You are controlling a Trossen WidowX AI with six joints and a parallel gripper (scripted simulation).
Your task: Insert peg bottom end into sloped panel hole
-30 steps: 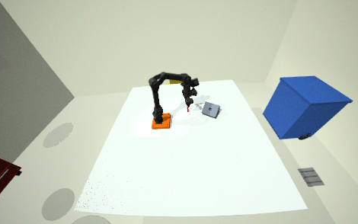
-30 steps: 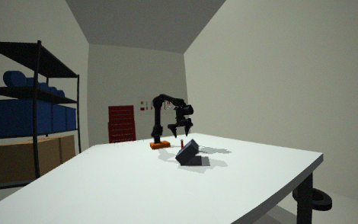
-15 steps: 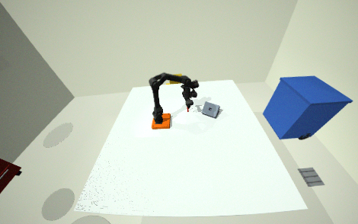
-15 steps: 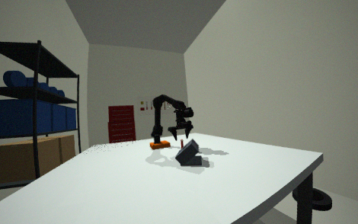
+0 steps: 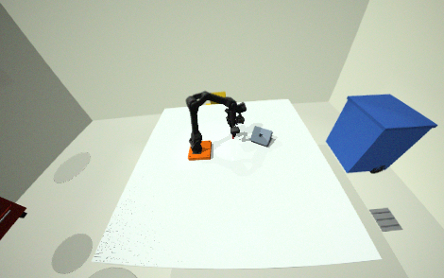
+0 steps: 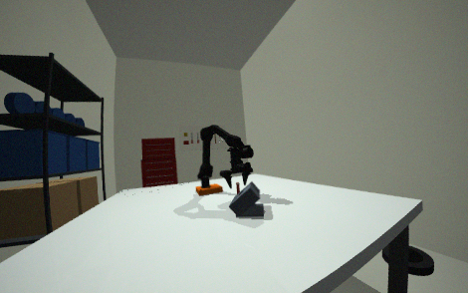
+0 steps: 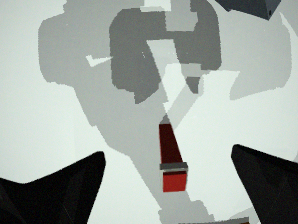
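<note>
My gripper tip is right at the red square-sided peg. From my gripper tip the other things lie so: grey sloped panel: 200 mm ahead, 50 mm to the right.
</note>
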